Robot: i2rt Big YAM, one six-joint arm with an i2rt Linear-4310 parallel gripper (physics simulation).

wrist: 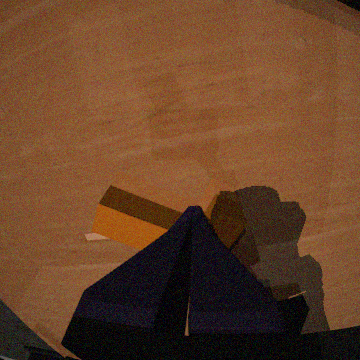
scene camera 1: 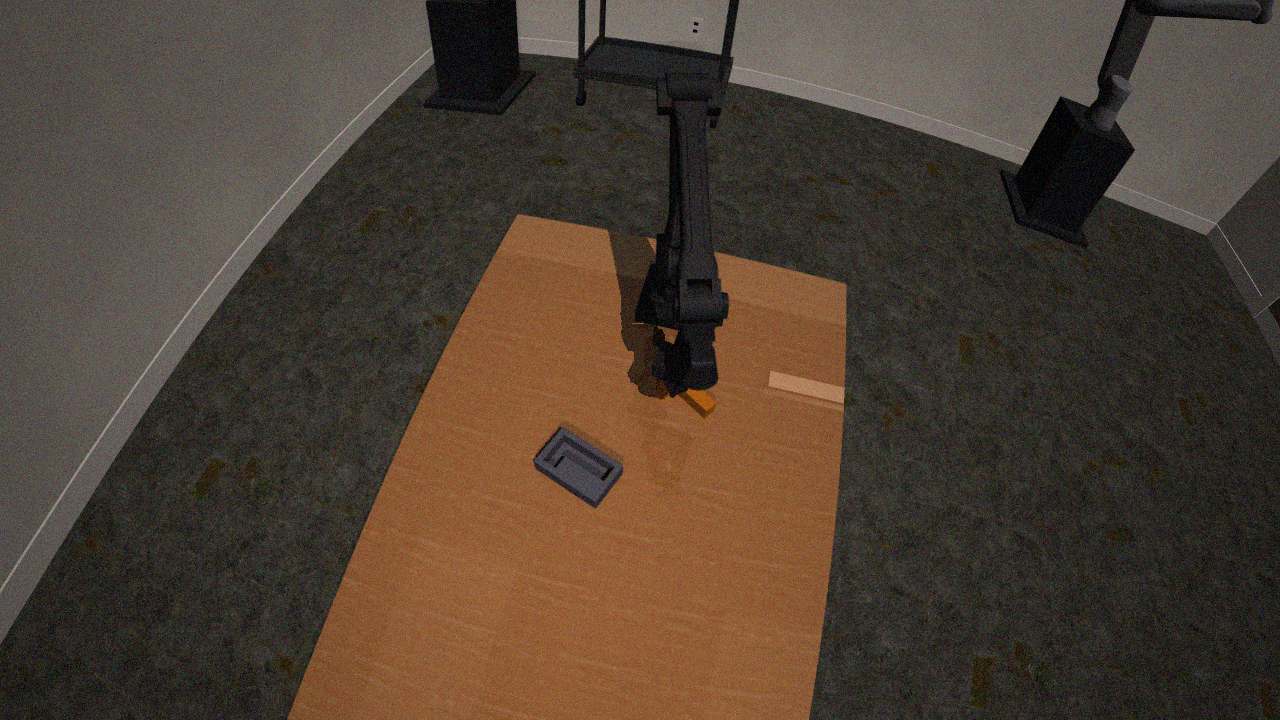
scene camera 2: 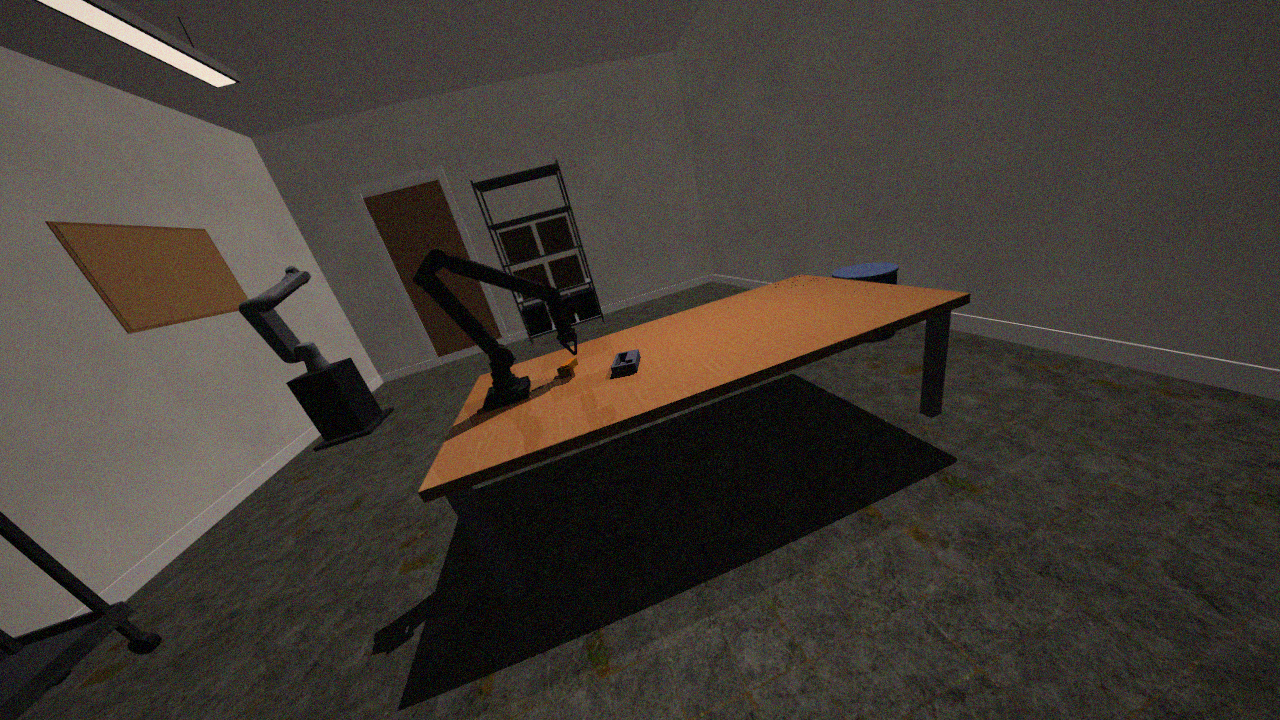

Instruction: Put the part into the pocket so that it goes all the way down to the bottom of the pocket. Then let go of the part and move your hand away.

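Frame: origin at the arm's base, x ahead, y left, z up, level; centimetres.
Seen in the pictures: gripper, between the fingertips: [wrist: 194, 214] [scene camera 1: 672, 395] [scene camera 2: 575, 354]; arm's base, origin of its link: [scene camera 2: 507, 389].
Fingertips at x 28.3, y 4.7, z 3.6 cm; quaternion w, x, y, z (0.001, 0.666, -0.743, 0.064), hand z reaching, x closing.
Observation:
Offsets run from my fingertips to a thing's top centre. Level surfaces: height alone.
The part, an orange block @[dz -3.4, dx -3.4, dy +2.5 cm] [scene camera 1: 700, 402] [scene camera 2: 568, 366] [wrist: 127, 225], lies on the table below my gripper. In the wrist view its long arm points left, and a shaded brown-orange piece shows right of the fingertips; the middle is hidden behind the fingers. My gripper [scene camera 2: 573, 351] [wrist: 194, 214] is shut with nothing between its fingers and hangs above the part. In scene camera 1 the arm hides most of the fingers and some of the part. The dark grey pocket block @[dz -2.8, dx +17.5, dy -13.4 cm] [scene camera 1: 598, 492] [scene camera 2: 624, 368] stands apart from the part, its pocket facing up and holding no part.
A pale flat strip [scene camera 1: 805, 386] lies near the table's right edge in scene camera 1. The wooden table @[dz -6.4 cm] [scene camera 1: 572, 608] [scene camera 2: 760, 326] carries the arm's base. A cart, a shelf rack and another arm on a black pedestal [scene camera 1: 1074, 165] [scene camera 2: 335, 401] stand off the table.

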